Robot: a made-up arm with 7 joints. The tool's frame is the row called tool. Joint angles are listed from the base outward. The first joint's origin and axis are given. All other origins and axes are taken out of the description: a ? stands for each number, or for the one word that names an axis. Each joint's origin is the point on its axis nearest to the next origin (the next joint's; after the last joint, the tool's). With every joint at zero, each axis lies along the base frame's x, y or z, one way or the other. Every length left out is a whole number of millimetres.
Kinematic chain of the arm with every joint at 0, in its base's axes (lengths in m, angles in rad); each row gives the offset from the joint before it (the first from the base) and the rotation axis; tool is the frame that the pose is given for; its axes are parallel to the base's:
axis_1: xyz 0.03 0 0.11 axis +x
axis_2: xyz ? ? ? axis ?
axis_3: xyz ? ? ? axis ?
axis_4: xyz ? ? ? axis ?
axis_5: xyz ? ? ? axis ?
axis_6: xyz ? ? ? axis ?
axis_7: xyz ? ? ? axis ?
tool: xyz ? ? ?
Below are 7 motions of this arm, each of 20 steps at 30 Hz.
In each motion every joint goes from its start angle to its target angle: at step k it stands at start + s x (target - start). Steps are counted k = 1, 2, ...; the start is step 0. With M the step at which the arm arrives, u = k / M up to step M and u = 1 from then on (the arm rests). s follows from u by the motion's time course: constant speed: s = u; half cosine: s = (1 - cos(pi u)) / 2; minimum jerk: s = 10 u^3 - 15 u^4 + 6 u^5.
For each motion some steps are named. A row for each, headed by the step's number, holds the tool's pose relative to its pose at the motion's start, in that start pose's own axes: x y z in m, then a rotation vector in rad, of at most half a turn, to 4 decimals.
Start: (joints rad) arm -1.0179 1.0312 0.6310 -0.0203 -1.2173 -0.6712 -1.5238
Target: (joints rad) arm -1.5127 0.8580 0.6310 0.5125 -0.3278 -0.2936 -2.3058
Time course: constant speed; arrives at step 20
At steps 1, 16, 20:
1: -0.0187 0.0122 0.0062 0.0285 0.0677 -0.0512
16: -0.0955 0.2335 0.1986 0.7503 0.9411 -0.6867
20: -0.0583 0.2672 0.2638 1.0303 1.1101 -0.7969

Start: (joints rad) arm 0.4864 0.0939 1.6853 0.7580 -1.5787 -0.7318 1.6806
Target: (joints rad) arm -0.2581 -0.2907 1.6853 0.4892 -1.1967 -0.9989 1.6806
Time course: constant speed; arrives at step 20
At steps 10, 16, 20:
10: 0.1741 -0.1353 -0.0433 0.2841 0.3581 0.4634
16: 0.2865 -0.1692 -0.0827 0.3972 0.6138 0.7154
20: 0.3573 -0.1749 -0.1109 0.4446 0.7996 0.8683

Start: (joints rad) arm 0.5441 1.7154 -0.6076 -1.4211 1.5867 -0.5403 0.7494
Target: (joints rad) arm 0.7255 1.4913 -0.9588 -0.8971 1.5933 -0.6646 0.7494
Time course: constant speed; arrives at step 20
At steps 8, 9, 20:
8: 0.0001 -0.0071 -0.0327 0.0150 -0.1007 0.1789
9: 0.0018 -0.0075 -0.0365 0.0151 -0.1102 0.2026
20: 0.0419 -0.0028 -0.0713 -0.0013 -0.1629 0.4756

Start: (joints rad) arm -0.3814 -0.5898 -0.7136 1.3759 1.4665 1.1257 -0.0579
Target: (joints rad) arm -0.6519 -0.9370 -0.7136 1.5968 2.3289 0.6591 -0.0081
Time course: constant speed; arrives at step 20
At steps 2, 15, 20:
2: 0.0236 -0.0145 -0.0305 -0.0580 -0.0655 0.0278
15: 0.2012 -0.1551 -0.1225 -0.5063 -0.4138 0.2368
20: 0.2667 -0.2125 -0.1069 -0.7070 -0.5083 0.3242

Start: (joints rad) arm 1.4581 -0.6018 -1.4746 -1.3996 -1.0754 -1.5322 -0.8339
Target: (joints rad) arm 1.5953 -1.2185 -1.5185 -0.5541 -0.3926 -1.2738 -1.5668
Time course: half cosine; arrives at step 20
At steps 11, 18, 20:
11: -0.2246 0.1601 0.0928 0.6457 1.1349 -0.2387
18: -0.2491 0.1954 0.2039 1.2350 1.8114 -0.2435
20: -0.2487 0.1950 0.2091 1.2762 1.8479 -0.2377

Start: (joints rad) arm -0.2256 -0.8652 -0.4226 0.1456 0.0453 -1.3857 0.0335
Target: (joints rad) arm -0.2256 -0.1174 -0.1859 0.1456 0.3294 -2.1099 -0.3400
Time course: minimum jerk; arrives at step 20
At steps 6, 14, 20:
6: 0.0487 -0.0321 -0.0283 0.1062 0.0893 0.1782
14: 0.3293 -0.0139 -0.2334 0.4572 0.2860 0.9757
20: 0.4029 0.0397 -0.2881 0.5175 0.2825 1.1766

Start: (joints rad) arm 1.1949 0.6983 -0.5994 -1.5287 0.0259 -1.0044 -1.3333
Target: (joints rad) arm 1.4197 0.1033 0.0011 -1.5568 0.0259 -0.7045 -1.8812
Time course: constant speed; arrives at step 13
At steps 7, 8, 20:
7: 0.0411 0.1200 0.0255 0.5668 0.1407 -0.3507
8: 0.0532 0.1324 0.0361 0.6561 0.1475 -0.3837
20: 0.1225 0.1618 0.1092 1.1136 0.1201 -0.4778

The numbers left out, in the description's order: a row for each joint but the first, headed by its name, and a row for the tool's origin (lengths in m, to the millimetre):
axis_2: xyz 0 0.03 0.09, axis +y
axis_3: xyz 0.1 0 -0.05, axis +x
axis_4: xyz 0 0.3 -0.12, axis +y
axis_5: xyz 0.1 0 0.03, axis -x
axis_6: xyz 0 0.17 0.06, axis -z
axis_7: xyz -0.37 -0.24 0, axis -y
tool: xyz -0.09 0 -0.08

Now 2 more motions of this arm.
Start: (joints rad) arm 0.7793 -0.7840 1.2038 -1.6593 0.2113 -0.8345 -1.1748
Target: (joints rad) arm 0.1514 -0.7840 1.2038 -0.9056 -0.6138 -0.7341 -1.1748
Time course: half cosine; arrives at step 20
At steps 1, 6, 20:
1: 0.0009 -0.0014 -0.0008 0.0003 -0.0003 0.0097
6: 0.0345 -0.0349 -0.0273 0.0246 0.0055 0.3200
20: 0.0569 -0.0101 -0.1636 0.3781 0.3712 1.3723

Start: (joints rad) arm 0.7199 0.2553 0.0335 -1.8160 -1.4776 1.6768 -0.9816
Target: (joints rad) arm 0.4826 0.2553 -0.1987 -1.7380 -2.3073 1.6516 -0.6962
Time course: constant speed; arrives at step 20
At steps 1, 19, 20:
1: -0.0252 -0.0034 0.0218 -0.0149 0.0272 -0.0235
19: -0.2927 0.1469 0.4849 -0.1773 0.5020 -0.4798
20: -0.2948 0.1629 0.5111 -0.1798 0.5272 -0.5064

